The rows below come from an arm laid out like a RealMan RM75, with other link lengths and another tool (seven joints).
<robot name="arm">
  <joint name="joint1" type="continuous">
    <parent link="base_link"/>
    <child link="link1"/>
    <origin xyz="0 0 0.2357"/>
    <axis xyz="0 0 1"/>
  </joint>
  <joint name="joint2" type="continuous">
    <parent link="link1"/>
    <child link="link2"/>
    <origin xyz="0 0 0" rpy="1.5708 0 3.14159"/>
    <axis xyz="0 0 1"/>
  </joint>
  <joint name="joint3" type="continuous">
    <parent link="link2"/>
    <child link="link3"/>
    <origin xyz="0 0.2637 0" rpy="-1.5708 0 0"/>
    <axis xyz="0 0 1"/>
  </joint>
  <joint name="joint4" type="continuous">
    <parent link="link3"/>
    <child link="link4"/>
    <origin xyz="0 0 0" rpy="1.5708 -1.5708 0"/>
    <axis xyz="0 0 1"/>
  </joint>
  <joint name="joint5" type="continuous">
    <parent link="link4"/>
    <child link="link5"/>
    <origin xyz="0.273 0 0" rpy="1.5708 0 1.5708"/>
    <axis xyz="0 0 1"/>
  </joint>
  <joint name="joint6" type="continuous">
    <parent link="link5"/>
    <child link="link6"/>
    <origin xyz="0 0 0" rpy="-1.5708 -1.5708 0"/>
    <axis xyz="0 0 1"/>
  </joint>
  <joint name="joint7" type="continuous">
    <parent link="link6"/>
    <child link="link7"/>
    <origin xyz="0.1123 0 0" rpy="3.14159 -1.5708 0"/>
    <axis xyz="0 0 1"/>
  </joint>
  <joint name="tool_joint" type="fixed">
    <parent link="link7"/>
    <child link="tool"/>
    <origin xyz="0.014 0.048 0.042" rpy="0 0.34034 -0.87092"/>
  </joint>
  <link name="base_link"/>
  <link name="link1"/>
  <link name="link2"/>
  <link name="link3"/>
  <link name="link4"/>
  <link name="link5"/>
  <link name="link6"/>
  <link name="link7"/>
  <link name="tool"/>
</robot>
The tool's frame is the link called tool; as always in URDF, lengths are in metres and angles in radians. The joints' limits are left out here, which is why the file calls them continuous.
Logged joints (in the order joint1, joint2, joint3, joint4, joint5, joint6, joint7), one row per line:
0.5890 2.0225 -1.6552 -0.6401 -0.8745 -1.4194 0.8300
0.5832 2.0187 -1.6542 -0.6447 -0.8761 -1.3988 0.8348
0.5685 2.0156 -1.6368 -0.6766 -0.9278 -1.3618 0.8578
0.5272 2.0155 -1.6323 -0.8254 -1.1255 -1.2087 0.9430
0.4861 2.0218 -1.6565 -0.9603 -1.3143 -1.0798 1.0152
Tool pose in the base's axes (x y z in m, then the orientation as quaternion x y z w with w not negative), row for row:
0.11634 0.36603 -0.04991 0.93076 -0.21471 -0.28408 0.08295
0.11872 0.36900 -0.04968 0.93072 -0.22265 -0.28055 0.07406
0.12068 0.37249 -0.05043 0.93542 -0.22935 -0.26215 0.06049
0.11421 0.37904 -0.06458 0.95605 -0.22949 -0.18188 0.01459
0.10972 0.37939 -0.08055 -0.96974 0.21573 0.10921 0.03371
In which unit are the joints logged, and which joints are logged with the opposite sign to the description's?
The joints are logged in radians. Opposite sign: none.
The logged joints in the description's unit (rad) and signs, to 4 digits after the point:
0.5890 2.0225 -1.6552 -0.6401 -0.8745 -1.4194 0.8300
0.5832 2.0187 -1.6542 -0.6447 -0.8761 -1.3988 0.8348
0.5685 2.0156 -1.6368 -0.6766 -0.9278 -1.3618 0.8578
0.5272 2.0155 -1.6323 -0.8254 -1.1255 -1.2087 0.9430
0.4861 2.0218 -1.6565 -0.9603 -1.3143 -1.0798 1.0152

